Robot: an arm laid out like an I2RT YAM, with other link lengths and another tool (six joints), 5 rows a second.
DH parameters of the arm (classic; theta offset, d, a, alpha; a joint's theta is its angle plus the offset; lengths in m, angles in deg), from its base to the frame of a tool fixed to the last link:
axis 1: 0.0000 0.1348 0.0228 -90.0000
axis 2: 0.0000 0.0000 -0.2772 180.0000
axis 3: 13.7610 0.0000 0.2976 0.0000
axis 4: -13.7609 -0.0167 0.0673 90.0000
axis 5: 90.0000 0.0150 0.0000 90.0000
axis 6: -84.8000 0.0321 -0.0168 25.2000
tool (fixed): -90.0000 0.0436 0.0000 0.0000
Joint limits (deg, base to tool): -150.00..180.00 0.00..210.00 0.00..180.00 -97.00..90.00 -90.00..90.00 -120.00..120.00
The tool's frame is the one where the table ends.
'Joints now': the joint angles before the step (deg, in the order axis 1, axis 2, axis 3, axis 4, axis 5, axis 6). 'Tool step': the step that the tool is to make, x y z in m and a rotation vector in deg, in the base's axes. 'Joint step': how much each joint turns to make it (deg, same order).
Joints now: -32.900 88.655 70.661 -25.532 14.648 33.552
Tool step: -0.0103 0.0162 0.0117 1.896 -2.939 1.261
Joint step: 0.672 -4.130 -2.126 -1.003 -2.601 1.976
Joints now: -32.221 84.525 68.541 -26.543 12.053 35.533
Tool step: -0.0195 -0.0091 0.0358 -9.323 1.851 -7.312
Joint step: -0.560 -3.873 2.313 -1.980 10.884 -2.474
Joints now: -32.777 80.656 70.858 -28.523 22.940 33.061
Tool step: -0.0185 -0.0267 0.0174 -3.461 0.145 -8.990
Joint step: -3.767 -0.266 2.474 -1.313 5.925 0.966
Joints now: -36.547 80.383 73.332 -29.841 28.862 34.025
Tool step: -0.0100 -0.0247 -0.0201 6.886 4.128 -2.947
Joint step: -4.439 4.255 2.493 -6.355 -2.944 1.271
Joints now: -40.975 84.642 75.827 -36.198 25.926 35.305
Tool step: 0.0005 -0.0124 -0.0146 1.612 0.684 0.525
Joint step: -1.725 2.041 -0.491 1.449 -2.107 -1.196
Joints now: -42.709 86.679 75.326 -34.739 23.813 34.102
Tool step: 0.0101 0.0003 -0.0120 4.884 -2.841 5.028
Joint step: -0.460 1.894 -0.121 0.843 -7.774 -0.224
